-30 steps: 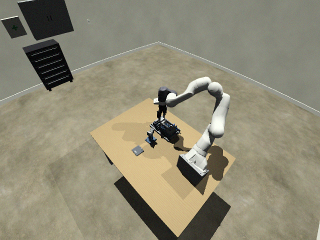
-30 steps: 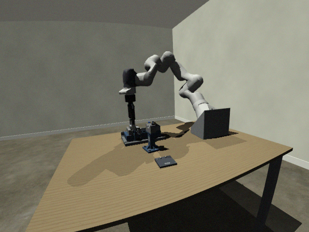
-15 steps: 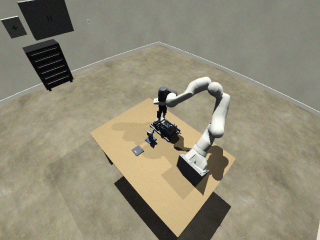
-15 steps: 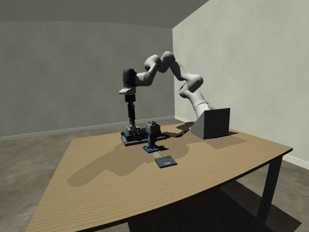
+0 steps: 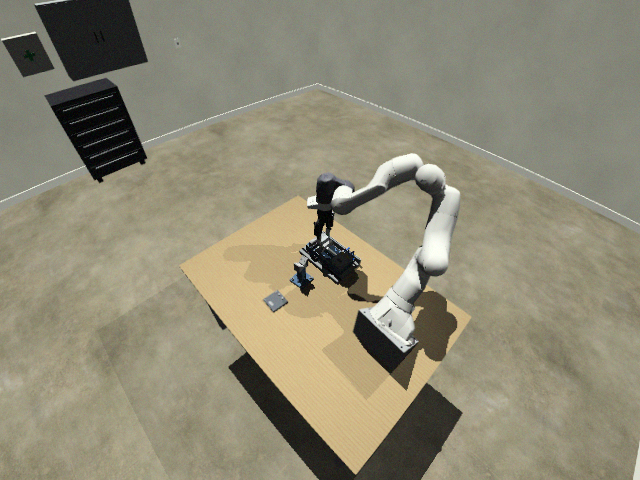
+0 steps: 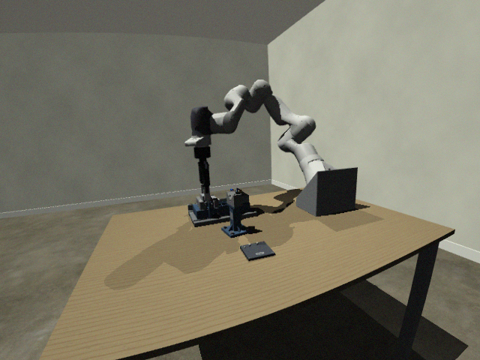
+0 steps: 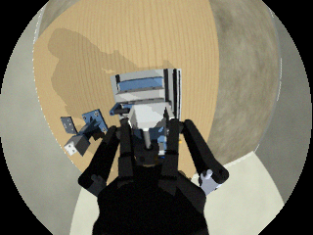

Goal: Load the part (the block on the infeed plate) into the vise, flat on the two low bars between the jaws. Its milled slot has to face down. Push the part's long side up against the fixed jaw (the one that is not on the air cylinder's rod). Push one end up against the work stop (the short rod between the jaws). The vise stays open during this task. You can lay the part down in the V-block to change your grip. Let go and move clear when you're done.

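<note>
Right now my hand is 3 cm above the part.
</note>
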